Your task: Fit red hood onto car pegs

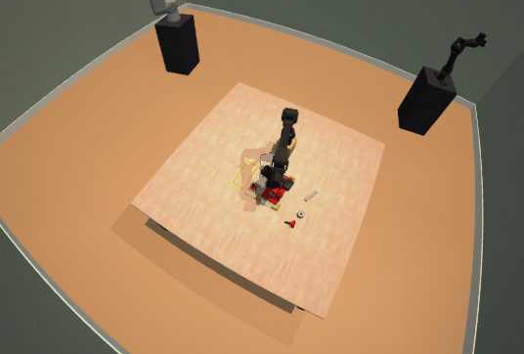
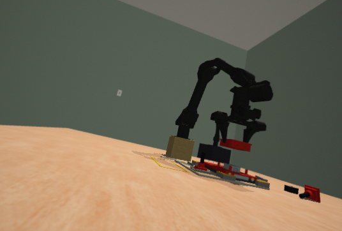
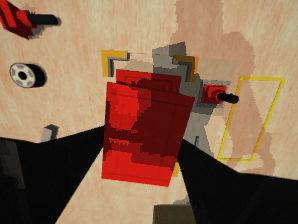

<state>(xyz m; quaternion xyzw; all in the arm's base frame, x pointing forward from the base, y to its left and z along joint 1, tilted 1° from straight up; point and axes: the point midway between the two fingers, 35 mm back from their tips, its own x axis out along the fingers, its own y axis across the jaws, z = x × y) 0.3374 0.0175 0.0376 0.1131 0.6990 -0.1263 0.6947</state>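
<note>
Now: the grey engine block 1 cm ahead of my gripper tip and 8 cm below it. From my gripper tip the other things lie so: grey rod: 5 cm behind, 22 cm to the left, 10 cm below; grey wheel: 9 cm ahead, 19 cm to the left, 10 cm below; red hood: 1 cm above.
</note>
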